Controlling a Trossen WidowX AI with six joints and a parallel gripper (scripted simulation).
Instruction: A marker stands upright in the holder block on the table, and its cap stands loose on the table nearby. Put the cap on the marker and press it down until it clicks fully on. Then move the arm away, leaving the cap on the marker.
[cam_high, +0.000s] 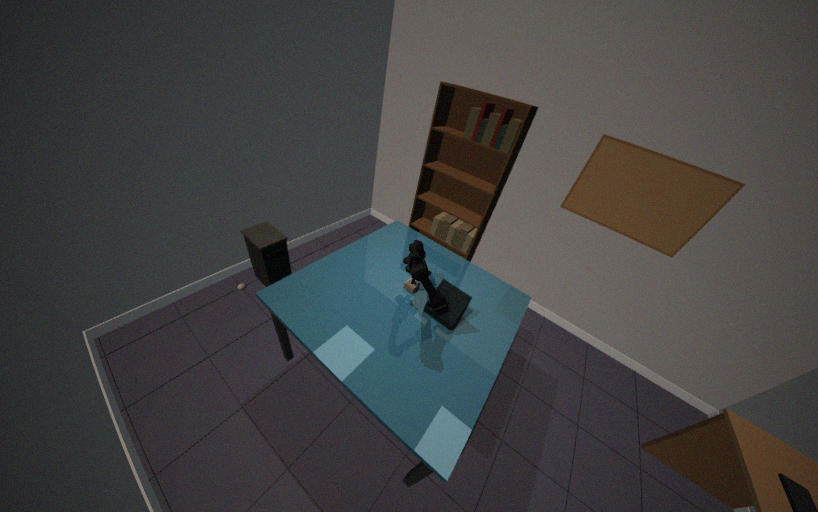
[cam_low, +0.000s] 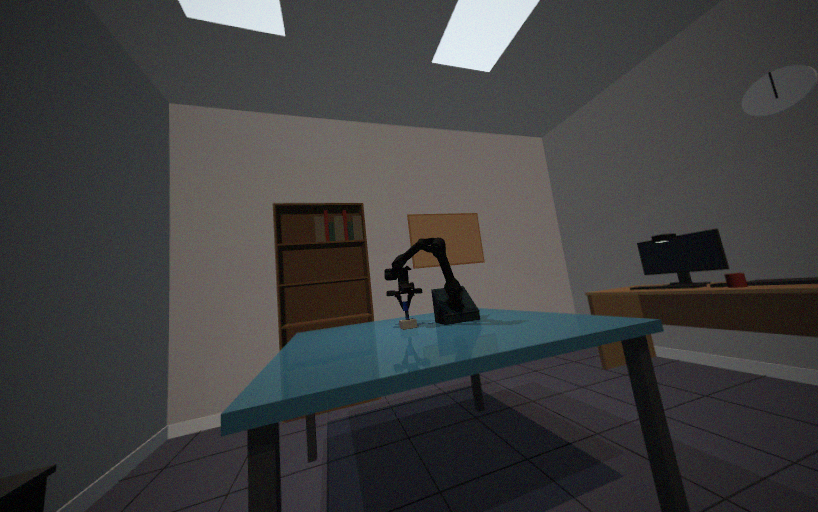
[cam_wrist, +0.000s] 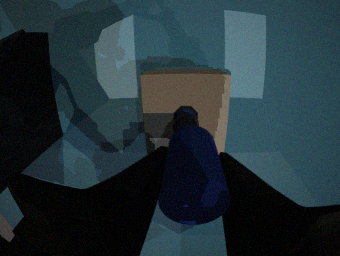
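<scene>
Right now my gripper tip is 8 cm above the holder block. Also, from my gripper tip: blue marker cap 1 cm above.
</scene>
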